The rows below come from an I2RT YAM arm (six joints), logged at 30 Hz.
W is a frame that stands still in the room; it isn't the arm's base.
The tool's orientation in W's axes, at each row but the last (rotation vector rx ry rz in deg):
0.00 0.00 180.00
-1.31 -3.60 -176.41
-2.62 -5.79 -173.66
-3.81 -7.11 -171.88
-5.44 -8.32 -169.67
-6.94 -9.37 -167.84
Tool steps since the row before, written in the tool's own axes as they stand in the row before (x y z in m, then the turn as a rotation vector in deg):
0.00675 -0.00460 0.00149 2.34 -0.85 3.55
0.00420 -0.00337 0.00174 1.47 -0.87 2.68
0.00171 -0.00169 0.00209 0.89 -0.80 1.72
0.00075 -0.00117 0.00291 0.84 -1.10 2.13
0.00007 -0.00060 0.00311 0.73 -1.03 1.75
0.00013 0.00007 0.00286 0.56 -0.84 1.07
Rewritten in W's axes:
-0.00675 0.00460 0.00149 -2.34 0.85 3.55
-0.00438 0.00317 0.00167 -1.48 0.89 2.67
-0.00183 0.00163 0.00203 -0.93 0.81 1.69
-0.00079 0.00130 0.00284 -0.90 1.15 2.08
0.00000 0.00089 0.00304 -0.80 1.06 1.70
0.00009 0.00024 0.00285 -0.65 0.83 1.03

